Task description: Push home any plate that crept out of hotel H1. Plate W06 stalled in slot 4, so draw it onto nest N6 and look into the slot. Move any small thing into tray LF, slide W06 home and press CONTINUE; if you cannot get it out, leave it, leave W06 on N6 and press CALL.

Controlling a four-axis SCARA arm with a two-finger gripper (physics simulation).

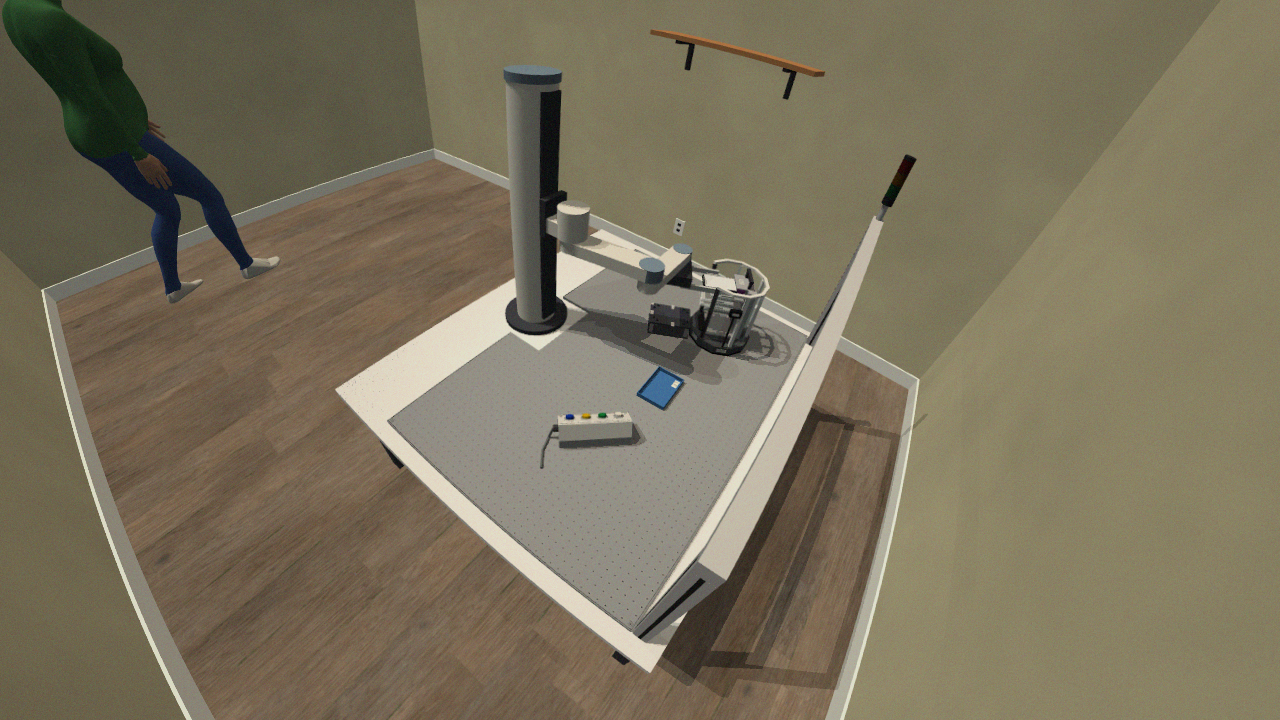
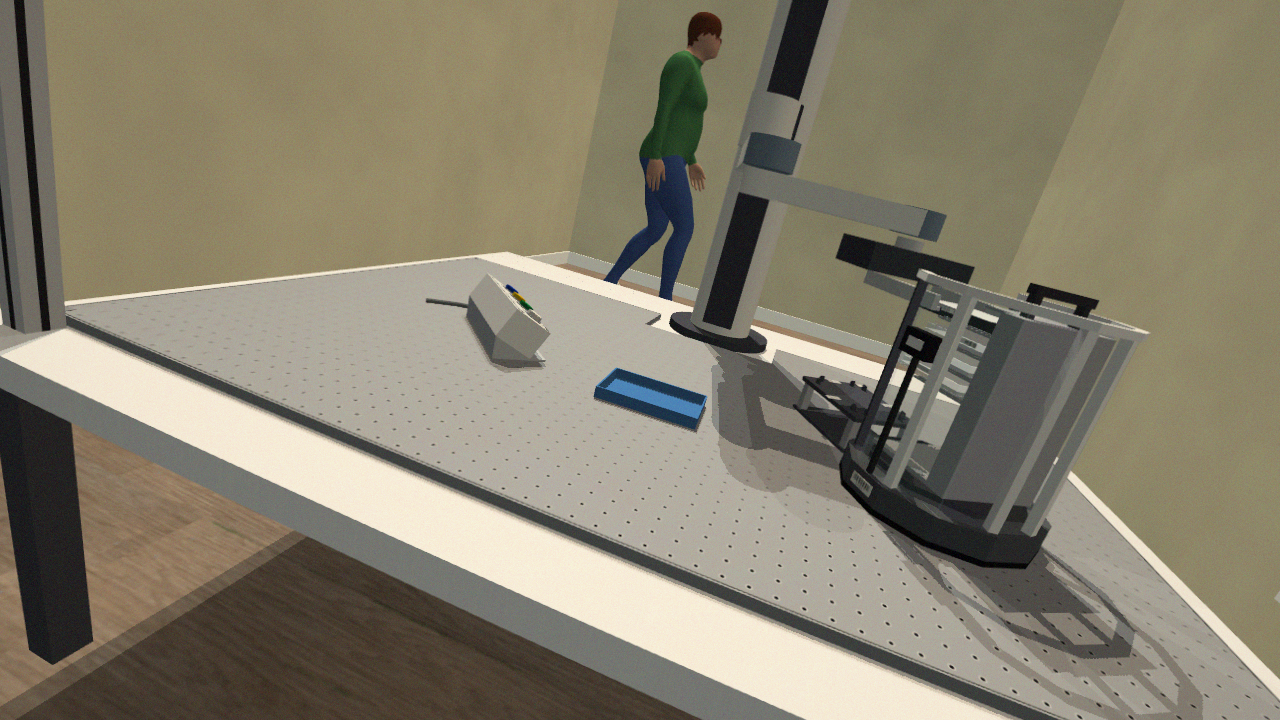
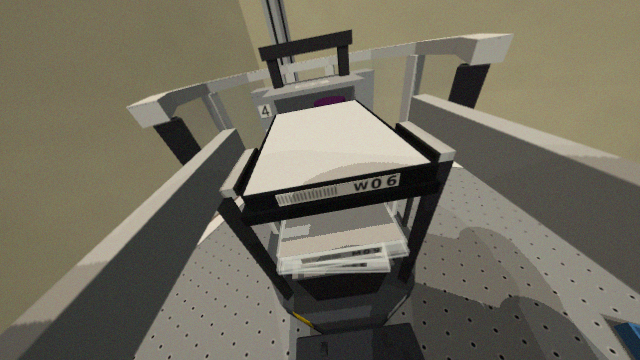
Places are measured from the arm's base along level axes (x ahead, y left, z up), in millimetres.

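Where they show: gripper, fingertip midpoint: [image 1: 719, 282] [image 2: 973, 311] [image 3: 324, 127]; arm's base, link origin: [image 1: 536, 314] [image 2: 716, 335].
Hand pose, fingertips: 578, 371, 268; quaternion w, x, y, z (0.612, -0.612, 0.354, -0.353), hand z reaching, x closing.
Each offset is from my fingertips to the top centre of the thing, as dx, dy, dz. "*": to the spot under its first point. Level surfaces: height alone.
Plate W06 {+2, +3, -1} [image 3: 335, 145], with a white top and black rim, sticks out level from hotel H1 {+54, +31, +54} [image 3: 366, 92] [image 2: 1006, 402], in front of the opening marked 4. A purple thing {+80, +31, -2} [image 3: 330, 101] shows behind it in the slot; its lower part is hidden. My gripper [image 3: 324, 127] [image 1: 713, 279] is open, with one finger at each long side of W06. Clear plates {+3, +5, -57} [image 3: 345, 257] show lower down, slightly askew. Blue tray LF {+25, -377, -238} [image 1: 660, 388] [image 2: 650, 396] [image 3: 631, 336] lies on the table. A low black stand [image 1: 669, 319] [image 2: 841, 394] is beside the hotel; no N6 label is readable. The button box {-39, -673, -172} [image 1: 594, 429] [image 2: 507, 322] has coloured buttons.
A round white-railed cage {* +138, +106, +34} [image 1: 765, 279] [image 2: 1087, 344] surrounds the hotel, with dark uprights near the fingers. The arm's column [image 1: 534, 197] [image 2: 742, 241] stands behind. A signal tower [image 1: 897, 181] tops the long panel {dz +351} [image 1: 778, 429]. A person [image 1: 93, 98] [image 2: 680, 107] is beyond the table.
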